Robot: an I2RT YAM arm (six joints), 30 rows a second.
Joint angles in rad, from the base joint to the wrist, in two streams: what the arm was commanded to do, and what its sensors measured. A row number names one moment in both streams.
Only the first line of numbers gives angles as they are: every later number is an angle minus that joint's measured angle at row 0.
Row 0, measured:
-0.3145 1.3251 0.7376 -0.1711 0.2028 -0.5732
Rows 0 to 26, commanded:
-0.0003 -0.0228 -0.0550 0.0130 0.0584 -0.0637
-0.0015 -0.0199 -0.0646 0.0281 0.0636 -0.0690
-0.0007 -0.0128 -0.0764 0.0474 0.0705 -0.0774
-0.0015 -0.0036 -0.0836 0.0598 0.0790 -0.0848
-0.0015 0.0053 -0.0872 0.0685 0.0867 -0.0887
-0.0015 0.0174 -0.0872 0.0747 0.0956 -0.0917
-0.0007 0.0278 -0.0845 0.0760 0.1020 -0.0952
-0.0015 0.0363 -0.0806 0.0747 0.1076 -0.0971
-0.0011 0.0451 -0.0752 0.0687 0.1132 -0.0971
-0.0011 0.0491 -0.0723 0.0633 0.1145 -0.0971
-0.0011 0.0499 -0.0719 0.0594 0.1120 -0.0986
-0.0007 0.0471 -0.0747 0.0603 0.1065 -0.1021
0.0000 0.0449 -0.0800 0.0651 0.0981 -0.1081
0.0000 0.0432 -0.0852 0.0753 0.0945 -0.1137
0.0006 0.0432 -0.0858 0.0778 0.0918 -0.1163
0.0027 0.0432 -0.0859 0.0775 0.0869 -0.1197
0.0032 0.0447 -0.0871 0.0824 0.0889 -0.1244
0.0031 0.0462 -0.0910 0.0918 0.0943 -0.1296
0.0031 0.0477 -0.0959 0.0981 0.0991 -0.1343
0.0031 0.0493 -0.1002 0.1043 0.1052 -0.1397
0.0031 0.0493 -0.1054 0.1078 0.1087 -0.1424
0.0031 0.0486 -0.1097 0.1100 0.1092 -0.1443
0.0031 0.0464 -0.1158 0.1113 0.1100 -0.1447
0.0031 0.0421 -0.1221 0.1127 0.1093 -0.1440
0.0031 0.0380 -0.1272 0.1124 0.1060 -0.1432
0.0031 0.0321 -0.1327 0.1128 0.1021 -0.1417
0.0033 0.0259 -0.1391 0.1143 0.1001 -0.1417
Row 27, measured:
0.0000 0.0530 -0.0927 0.0805 0.0888 -0.1251
